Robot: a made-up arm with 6 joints. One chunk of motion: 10 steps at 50 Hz.
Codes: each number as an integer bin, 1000 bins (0 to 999) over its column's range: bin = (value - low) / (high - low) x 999, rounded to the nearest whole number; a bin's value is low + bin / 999 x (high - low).
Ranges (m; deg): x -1.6..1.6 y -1.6..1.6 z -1.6..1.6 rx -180..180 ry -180..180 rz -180..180
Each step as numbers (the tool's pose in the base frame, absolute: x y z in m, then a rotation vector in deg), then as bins.
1 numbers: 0.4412 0.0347 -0.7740 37.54 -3.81 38.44
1 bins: 637 510 258 604 489 606
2 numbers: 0.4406 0.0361 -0.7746 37.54 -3.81 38.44
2 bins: 637 511 258 604 489 606
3 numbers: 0.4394 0.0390 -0.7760 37.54 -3.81 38.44
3 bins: 637 512 257 604 489 606
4 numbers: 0.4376 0.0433 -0.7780 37.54 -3.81 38.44
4 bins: 636 513 257 604 489 606
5 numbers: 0.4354 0.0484 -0.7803 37.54 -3.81 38.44
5 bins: 635 515 256 604 489 606
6 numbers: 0.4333 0.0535 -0.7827 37.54 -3.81 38.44
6 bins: 635 516 255 604 489 606
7 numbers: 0.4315 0.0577 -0.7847 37.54 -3.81 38.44
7 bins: 634 518 255 604 489 606
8 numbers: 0.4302 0.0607 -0.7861 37.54 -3.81 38.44
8 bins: 634 518 254 604 489 606
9 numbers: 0.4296 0.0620 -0.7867 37.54 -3.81 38.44
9 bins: 634 519 254 604 489 606
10 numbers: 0.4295 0.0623 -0.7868 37.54 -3.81 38.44
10 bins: 634 519 254 604 489 606
